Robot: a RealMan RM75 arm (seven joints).
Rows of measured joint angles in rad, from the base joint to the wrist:
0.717 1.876 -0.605 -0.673 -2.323 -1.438 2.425
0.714 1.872 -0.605 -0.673 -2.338 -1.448 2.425
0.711 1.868 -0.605 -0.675 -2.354 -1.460 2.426
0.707 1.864 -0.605 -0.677 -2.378 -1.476 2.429
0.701 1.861 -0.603 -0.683 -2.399 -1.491 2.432
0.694 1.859 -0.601 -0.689 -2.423 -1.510 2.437
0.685 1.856 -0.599 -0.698 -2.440 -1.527 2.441
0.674 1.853 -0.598 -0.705 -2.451 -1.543 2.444
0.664 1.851 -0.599 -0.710 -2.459 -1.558 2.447
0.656 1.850 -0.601 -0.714 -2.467 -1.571 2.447
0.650 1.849 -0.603 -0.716 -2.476 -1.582 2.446
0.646 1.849 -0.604 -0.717 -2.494 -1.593 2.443
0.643 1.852 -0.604 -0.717 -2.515 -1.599 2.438
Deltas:
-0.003 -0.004 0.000 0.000 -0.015 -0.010 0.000
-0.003 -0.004 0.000 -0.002 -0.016 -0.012 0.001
-0.004 -0.004 0.000 -0.002 -0.024 -0.016 0.003
-0.006 -0.003 0.002 -0.006 -0.021 -0.015 0.003
-0.007 -0.002 0.002 -0.006 -0.024 -0.019 0.005
-0.009 -0.003 0.002 -0.009 -0.017 -0.017 0.004
-0.011 -0.003 0.001 -0.007 -0.011 -0.016 0.003
-0.010 -0.002 -0.001 -0.005 -0.008 -0.015 0.003
-0.008 -0.001 -0.002 -0.004 -0.008 -0.013 0.000
-0.006 -0.001 -0.002 -0.002 -0.009 -0.011 -0.001
-0.004 0.000 -0.001 -0.001 -0.018 -0.011 -0.003
-0.003 0.003 0.000 0.000 -0.021 -0.006 -0.005

